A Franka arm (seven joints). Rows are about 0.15 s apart.
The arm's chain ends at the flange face. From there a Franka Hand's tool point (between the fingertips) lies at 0.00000 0.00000 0.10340 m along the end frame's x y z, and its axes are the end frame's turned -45 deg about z.
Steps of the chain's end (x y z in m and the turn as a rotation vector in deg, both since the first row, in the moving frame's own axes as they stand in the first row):
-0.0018 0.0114 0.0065 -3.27 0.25 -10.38
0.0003 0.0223 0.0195 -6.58 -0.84 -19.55
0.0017 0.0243 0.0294 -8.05 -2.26 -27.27
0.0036 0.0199 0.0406 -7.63 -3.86 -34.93
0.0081 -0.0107 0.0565 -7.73 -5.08 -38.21
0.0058 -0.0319 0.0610 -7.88 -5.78 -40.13
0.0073 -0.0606 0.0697 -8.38 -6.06 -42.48
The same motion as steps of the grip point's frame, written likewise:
-0.0128 0.0116 0.0063 -2.49 -2.14 -10.38
-0.0236 0.0247 0.0188 -4.06 -5.25 -19.55
-0.0269 0.0285 0.0283 -4.09 -7.29 -27.27
-0.0238 0.0254 0.0395 -2.67 -8.12 -34.93
-0.0007 0.0065 0.0552 -1.87 -9.06 -38.21
0.0116 -0.0102 0.0596 -1.48 -9.66 -40.13
0.0324 -0.0285 0.0681 -1.64 -10.21 -42.48

